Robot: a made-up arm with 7 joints.
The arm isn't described. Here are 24 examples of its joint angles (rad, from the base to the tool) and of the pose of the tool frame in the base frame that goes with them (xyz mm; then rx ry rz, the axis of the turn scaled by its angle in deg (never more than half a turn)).
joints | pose
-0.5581 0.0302 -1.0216 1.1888 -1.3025 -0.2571 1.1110 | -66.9 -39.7 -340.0 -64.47 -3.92 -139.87
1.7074 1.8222 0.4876 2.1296 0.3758 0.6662 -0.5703 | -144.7 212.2 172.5 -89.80 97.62 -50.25
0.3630 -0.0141 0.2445 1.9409 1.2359 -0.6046 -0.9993 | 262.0 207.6 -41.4 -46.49 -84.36 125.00
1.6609 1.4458 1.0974 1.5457 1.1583 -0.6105 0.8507 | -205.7 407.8 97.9 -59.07 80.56 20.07
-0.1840 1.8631 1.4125 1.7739 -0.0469 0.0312 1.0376 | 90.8 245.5 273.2 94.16 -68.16 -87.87
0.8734 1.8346 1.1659 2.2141 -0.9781 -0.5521 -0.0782 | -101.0 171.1 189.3 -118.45 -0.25 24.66
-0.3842 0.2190 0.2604 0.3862 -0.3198 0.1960 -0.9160 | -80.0 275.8 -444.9 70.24 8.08 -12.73
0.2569 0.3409 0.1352 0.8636 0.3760 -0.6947 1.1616 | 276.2 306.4 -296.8 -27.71 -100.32 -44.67
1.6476 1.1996 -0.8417 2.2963 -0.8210 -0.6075 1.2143 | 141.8 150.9 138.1 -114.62 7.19 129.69
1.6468 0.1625 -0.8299 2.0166 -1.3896 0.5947 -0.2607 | 127.0 3.1 165.1 -87.27 118.73 -14.21
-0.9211 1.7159 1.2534 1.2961 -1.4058 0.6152 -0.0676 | 263.2 407.3 104.0 165.64 1.44 -51.71
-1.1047 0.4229 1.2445 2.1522 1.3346 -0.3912 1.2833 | 36.7 369.9 -57.9 -19.74 -111.96 -48.76
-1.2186 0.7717 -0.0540 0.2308 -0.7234 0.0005 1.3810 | -298.7 478.0 -171.7 -47.56 99.31 -11.81
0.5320 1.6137 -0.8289 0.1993 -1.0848 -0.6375 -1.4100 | 37.9 625.6 2.8 109.95 -41.03 -101.99
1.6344 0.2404 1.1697 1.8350 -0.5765 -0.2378 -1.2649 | 91.9 408.9 102.0 -41.59 40.06 -124.71
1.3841 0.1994 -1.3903 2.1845 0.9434 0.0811 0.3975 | 120.4 -33.5 15.3 -85.98 -76.37 -120.55
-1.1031 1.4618 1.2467 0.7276 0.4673 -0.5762 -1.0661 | 126.6 580.1 3.5 123.84 -97.79 24.82
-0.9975 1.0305 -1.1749 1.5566 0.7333 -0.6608 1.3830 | -213.9 225.6 -254.9 -119.86 -3.38 -23.05
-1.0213 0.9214 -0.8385 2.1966 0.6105 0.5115 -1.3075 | -70.3 118.1 -204.8 25.04 -13.14 -26.59
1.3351 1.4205 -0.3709 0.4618 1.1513 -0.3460 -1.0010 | 129.8 591.6 77.5 70.89 -95.09 125.83
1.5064 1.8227 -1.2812 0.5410 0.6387 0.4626 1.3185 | 14.1 610.5 36.6 3.04 -45.33 12.61
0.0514 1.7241 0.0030 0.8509 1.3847 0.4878 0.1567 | 188.0 538.1 70.0 30.54 -62.42 23.27
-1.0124 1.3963 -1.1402 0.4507 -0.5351 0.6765 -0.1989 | -126.2 579.7 -133.4 43.73 89.19 -134.83
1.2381 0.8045 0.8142 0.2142 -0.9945 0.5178 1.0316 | 294.5 519.1 -62.5 -8.33 -51.39 10.28
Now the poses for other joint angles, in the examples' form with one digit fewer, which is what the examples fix.
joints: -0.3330 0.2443 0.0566 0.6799 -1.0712 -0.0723 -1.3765
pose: 18 263 -436 89.7 -59.2 -46.4
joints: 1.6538 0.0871 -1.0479 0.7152 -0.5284 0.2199 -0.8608
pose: 418 44 118 102.1 -138.3 -22.7
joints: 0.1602 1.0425 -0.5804 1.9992 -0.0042 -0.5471 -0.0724
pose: 218 189 -136 -6.3 -120.4 -76.5
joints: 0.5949 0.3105 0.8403 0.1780 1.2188 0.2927 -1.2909
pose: 272 329 -348 5.9 31.6 107.7
